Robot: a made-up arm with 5 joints.
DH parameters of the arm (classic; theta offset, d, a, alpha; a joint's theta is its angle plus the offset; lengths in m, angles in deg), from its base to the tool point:
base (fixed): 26.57 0 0.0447 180
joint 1: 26.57 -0.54 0.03 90
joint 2: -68.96 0 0.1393 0
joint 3: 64.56 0 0.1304 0
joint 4: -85.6 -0.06 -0.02 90
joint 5: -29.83 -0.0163 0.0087 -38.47
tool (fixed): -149.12 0.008 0 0
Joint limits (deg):
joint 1: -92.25..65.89
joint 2: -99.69..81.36
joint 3: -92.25..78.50
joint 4: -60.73..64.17
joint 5: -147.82..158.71
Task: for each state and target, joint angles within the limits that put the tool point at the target. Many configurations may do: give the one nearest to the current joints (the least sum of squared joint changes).
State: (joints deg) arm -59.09 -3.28 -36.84 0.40 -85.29
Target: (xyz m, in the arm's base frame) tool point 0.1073 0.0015 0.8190
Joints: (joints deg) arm -70.22 -32.46 -58.58 -8.15 -73.39
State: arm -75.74 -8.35 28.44 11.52 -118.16
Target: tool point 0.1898 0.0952 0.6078
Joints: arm -50.88 -17.22 42.18 15.53 -118.79
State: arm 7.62 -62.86 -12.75 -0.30 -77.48
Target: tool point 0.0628 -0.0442 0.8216
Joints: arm -14.61 -33.14 -53.77 -28.80 -51.72
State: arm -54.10 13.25 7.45 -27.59 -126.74
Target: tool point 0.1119 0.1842 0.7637
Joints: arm -88.63 -17.44 -18.64 -32.93 -127.36
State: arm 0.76 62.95 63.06 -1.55 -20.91
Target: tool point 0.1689 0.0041 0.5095
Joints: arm -22.13 17.83 73.22 5.47 -19.09
